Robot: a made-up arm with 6 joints.
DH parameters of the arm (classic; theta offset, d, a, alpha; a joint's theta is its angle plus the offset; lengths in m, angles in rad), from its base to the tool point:
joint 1: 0 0.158 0 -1.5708
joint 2: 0.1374 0 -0.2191 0
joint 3: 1.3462 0 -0.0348 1.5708
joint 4: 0 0.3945 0 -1.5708
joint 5: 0 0 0.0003 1.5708
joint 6: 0 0.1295 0 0
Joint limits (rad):
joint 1: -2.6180..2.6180
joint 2: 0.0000..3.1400
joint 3: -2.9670..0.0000
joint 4: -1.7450..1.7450
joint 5: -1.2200..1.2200
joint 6: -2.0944..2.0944
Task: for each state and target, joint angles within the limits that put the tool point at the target. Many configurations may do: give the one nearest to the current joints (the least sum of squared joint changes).
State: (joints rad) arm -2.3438 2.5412 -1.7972 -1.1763 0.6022 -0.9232
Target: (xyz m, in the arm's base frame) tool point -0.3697 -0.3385 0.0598
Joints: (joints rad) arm -2.2053 2.0452 -1.3566 -1.0426 1.0492 -0.9232
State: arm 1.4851 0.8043 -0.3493 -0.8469 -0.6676 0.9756
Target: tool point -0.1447 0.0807 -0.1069
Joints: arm 2.1433 1.5640 0.0000 -1.1262 -0.7317 0.9756
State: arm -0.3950 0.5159 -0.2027 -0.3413 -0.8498 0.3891
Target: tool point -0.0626 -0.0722 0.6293
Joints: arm 0.1857 0.0000 -0.8662 0.5158 -1.1965 0.3891
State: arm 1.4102 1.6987 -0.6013 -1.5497 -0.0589 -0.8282
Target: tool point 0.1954 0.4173 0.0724
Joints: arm 1.1381 1.5776 -0.8104 -1.5507 0.0162 -0.8282
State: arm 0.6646 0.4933 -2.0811 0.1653 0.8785 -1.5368
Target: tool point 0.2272 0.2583 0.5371
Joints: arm 0.7911 1.0162 -1.4801 0.1822 1.0217 -1.5368
